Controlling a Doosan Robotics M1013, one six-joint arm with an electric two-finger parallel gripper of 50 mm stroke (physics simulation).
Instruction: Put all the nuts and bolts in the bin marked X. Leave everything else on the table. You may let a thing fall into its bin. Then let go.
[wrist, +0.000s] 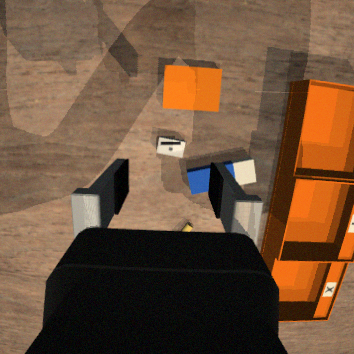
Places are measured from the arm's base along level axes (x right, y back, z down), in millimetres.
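Pixels of known places: gripper, fingertip midpoint: (168, 177).
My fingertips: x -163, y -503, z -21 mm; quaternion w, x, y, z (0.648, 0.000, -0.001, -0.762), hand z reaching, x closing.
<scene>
Ahead of a thing's pixels: the offset from my fingertips to its top centre. "pt": to the spot under its first point.
A small brass-coloured piece {dx +92, dy -29, dz +88 mm} (187, 227), which looks like the end of a bolt, shows at the edge of the gripper's dark body; the rest of it is hidden. My gripper (168, 177) is open and empty, above the table. The bin marked X {pt dx +90, dy -199, dz +66 mm} (335, 274) is the lowest of three joined orange bins at the right. Its white label {dx +110, dy -200, dz +66 mm} (329, 289) is on the right-hand wall. No nut can be made out.
A blue block with a white end {dx +15, dy -54, dz +88 mm} (245, 171) lies partly behind the right finger. A small white piece with a dark slot {dx -3, dy +1, dz +90 mm} (170, 152) and an orange block {dx -60, dy -7, dz +91 mm} (192, 88) lie farther up on the table. Two other orange bins stand above the X bin.
</scene>
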